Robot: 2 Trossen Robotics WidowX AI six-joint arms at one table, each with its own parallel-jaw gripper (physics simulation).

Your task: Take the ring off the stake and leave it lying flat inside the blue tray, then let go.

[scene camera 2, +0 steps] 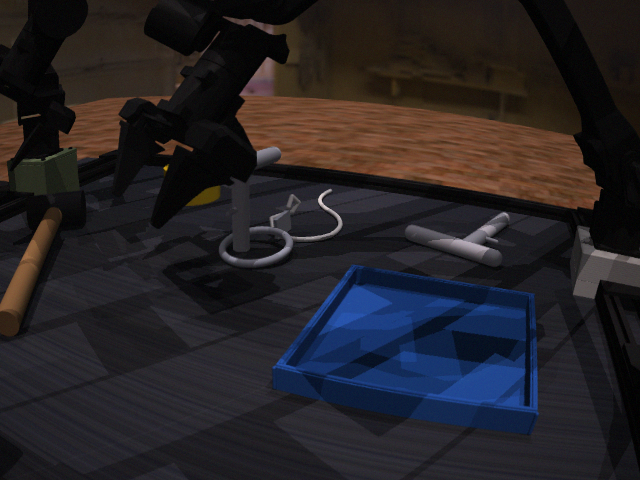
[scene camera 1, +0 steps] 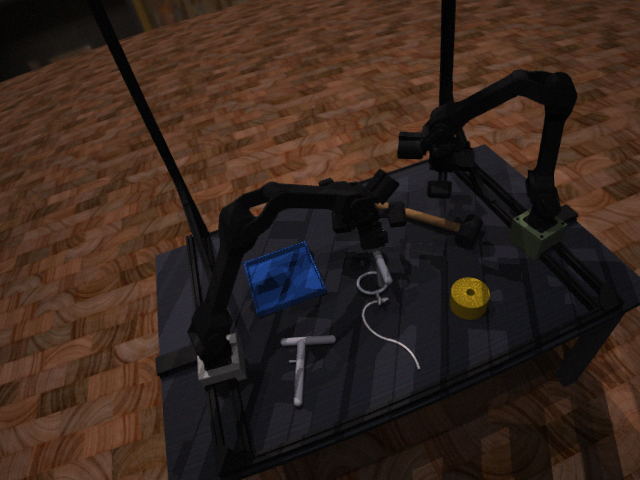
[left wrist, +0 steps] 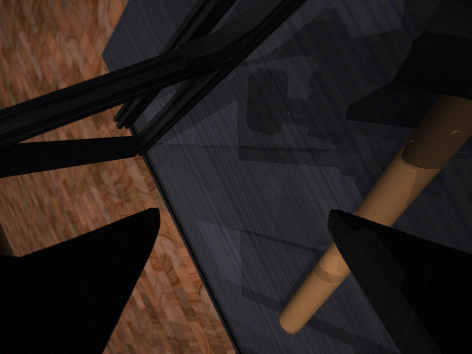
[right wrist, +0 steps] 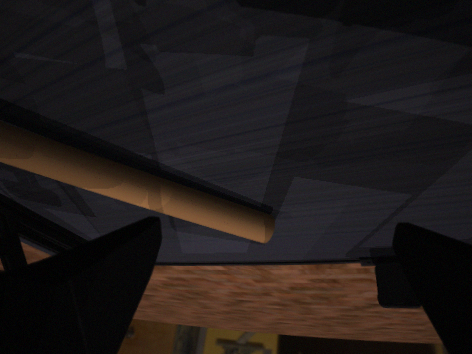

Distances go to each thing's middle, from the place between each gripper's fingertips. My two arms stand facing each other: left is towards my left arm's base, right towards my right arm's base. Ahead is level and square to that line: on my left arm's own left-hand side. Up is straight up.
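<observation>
The wooden-handled hammer (scene camera 2: 46, 213) is 11 cm below my left hand, 6 cm to the right of it and 3 cm ahead of it, and going by their middles it is the nearest to my left hand of the things named here. Counted from that same left hand, the grey stake (scene camera 2: 240, 191) is 19 cm ahead, 28 cm to the right and 12 cm below. The yellow cylinder (scene camera 1: 469, 297) is 12 cm to the right of my left hand, 11 cm below it and 33 cm ahead of it, whereas the blue tray (scene camera 2: 407, 345) is 4 cm ahead of that hand, 13 cm below it and 52 cm to the right of it.
My right hand is 60 mm above the grey stake, 50 mm to the left of it and 160 mm short of it. From my right hand I find the yellow cylinder 120 mm to the left, 300 mm ahead and 60 mm below, and the wooden-handled hammer 60 mm below and 180 mm to the left. The blue tray is 10 mm ahead of my right hand, 80 mm below it and 280 mm to the right of it.
</observation>
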